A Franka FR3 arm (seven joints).
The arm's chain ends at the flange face. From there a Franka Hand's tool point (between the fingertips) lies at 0.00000 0.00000 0.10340 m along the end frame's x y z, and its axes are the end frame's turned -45 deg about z.
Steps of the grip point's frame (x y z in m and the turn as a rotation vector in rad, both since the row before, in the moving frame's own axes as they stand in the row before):
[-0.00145, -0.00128, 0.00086, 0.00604, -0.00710, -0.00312]
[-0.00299, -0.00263, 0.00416, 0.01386, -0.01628, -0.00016]
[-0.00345, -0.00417, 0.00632, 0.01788, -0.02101, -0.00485]
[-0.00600, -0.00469, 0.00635, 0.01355, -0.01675, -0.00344]
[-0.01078, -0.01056, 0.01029, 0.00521, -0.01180, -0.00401]
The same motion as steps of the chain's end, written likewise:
[-0.00097, 0.00004, 0.00086, -0.00075, -0.00929, -0.00312]
[-0.00177, 0.00008, 0.00418, -0.00171, -0.02131, -0.00016]
[-0.00255, -0.00074, 0.00636, -0.00221, -0.02750, -0.00485]
[-0.00534, 0.00069, 0.00637, -0.00226, -0.02143, -0.00344]
[-0.01385, -0.00033, 0.01030, -0.00466, -0.01203, -0.00401]

